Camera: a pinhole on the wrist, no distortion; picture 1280 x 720 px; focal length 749.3 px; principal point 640.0 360.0 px. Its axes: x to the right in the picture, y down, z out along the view. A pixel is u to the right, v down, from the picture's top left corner.
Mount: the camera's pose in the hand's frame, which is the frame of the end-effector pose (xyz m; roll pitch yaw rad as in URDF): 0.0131 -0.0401 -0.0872 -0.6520 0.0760 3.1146
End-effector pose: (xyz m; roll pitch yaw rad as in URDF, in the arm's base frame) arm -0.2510 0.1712 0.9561 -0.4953 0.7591 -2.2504
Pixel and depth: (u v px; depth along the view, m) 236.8 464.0 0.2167
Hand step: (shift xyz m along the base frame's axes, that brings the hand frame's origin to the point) -0.2290 -0.0627 0.0383
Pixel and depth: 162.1 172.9 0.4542
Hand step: -0.3312 -0.3594 0.1302
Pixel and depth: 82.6 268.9 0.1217
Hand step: -0.1359 -0.0410 -0.0124
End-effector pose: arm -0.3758 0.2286 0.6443 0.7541 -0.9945 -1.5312
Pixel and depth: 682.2 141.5 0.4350
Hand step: -0.3788 0.0986 0.0167
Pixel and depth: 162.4 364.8 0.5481
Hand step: -0.5272 -0.1883 0.2722
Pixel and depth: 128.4 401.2 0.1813
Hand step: -0.1534 -0.1290 0.0667
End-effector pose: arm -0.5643 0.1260 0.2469 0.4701 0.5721 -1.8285
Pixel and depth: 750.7 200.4 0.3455
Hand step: -0.2646 0.0617 0.1341
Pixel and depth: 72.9 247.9 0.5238
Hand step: -0.5500 -0.2984 -0.0106
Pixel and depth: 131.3 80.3 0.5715
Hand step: -0.5504 -0.3642 0.1168
